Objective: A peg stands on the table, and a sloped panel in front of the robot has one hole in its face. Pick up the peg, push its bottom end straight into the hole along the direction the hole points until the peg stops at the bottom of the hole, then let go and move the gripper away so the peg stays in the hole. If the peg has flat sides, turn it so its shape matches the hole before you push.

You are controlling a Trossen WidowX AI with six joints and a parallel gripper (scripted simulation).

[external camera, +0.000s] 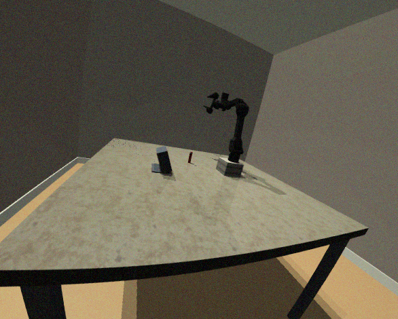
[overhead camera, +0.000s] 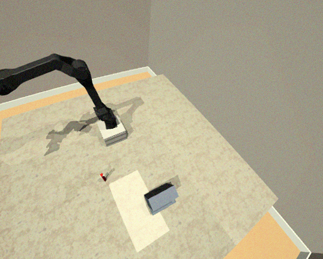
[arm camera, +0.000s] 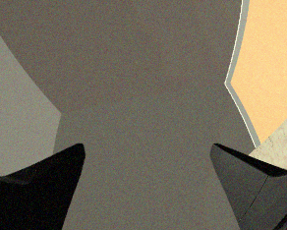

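The dark red peg lies 44 cm below my gripper tip, 41 cm to the left of it and 8 cm ahead of it. From my gripper tip the other things lie so: sloped grey-blue panel 64 cm to the left, 43 cm below, 26 cm ahead.
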